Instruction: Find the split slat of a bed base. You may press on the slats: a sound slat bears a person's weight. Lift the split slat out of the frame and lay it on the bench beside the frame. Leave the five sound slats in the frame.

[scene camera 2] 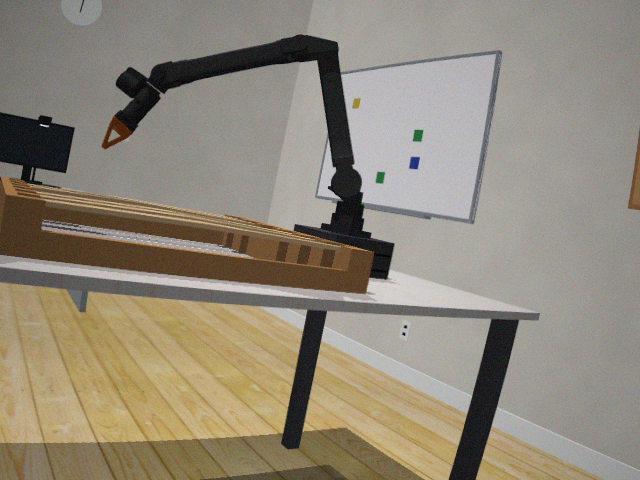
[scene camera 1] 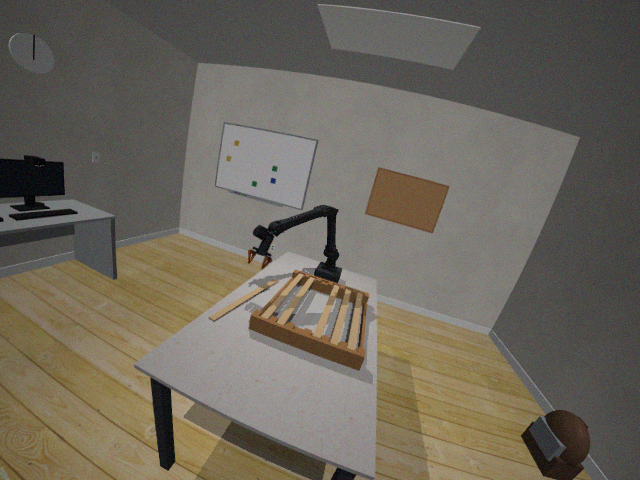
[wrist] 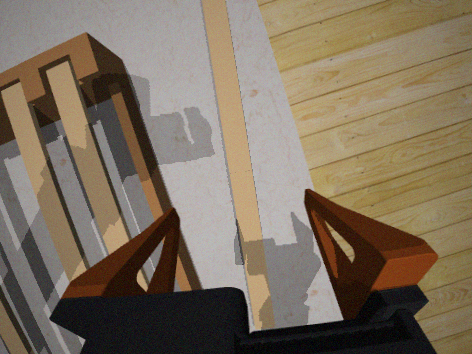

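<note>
A loose pale slat (scene camera 1: 244, 300) (wrist: 232, 130) lies flat on the bench (scene camera 1: 232, 382) (wrist: 170, 50), to the left of the bed frame (scene camera 1: 305, 343) (scene camera 2: 206, 268) in scene camera 1 and apart from it. A faint line crosses it in the wrist view. It does not show in scene camera 2. Several slats (scene camera 1: 325, 315) (wrist: 68, 100) sit across the frame, with a wide gap between the second and third from the left. My gripper (scene camera 1: 256, 264) (scene camera 2: 104, 147) (wrist: 239, 204) is open and empty, raised above the loose slat, its fingers well apart.
The arm's black base (scene camera 1: 328, 272) stands on the bench behind the frame. The bench's long edge runs close beside the loose slat, with wooden floor (wrist: 380, 125) beyond. A desk (scene camera 1: 93, 212) with a monitor stands far left, away from the bench.
</note>
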